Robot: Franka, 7 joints.
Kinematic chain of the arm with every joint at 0, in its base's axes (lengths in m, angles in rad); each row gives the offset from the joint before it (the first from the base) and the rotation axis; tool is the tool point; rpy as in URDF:
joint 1: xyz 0 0 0.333 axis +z
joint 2: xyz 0 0 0 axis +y
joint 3: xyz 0 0 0.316 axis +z
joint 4: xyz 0.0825 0 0 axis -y
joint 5: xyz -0.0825 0 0.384 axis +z
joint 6: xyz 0 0 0 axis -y
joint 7: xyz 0.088 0 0 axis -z
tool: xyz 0 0 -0.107 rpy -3.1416 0 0
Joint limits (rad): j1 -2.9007..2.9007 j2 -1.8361..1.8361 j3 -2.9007..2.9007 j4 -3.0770..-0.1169 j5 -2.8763..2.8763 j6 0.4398..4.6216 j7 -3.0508..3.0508
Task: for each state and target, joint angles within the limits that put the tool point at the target. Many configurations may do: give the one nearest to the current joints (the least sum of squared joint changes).
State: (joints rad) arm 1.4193 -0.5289 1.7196 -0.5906 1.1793 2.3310 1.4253
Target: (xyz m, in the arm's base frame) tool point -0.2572 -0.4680 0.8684
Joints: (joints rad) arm 1.8302 -0.2626 1.9027 -0.8945 1.0230 1.4256 1.4253
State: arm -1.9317 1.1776 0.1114 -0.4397 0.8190 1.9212 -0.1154
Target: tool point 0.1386 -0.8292 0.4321
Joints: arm -1.5058 1.1766 0.2285 -0.4226 0.8595 2.1610 -0.1154
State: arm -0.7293 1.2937 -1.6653 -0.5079 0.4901 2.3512 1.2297
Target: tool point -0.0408 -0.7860 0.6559
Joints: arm -1.2063 1.1932 -1.6836 -0.6184 0.4907 2.4336 1.2297
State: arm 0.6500 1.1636 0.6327 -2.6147 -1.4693 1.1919 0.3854
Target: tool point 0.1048 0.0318 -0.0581
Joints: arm 0.5432 1.3091 0.2608 -2.5489 -1.5119 1.2188 0.3854
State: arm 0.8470 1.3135 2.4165 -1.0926 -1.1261 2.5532 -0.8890
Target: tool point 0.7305 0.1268 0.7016
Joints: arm 0.0424 1.6669 2.8494 -0.9507 -1.1439 2.7291 -0.8890
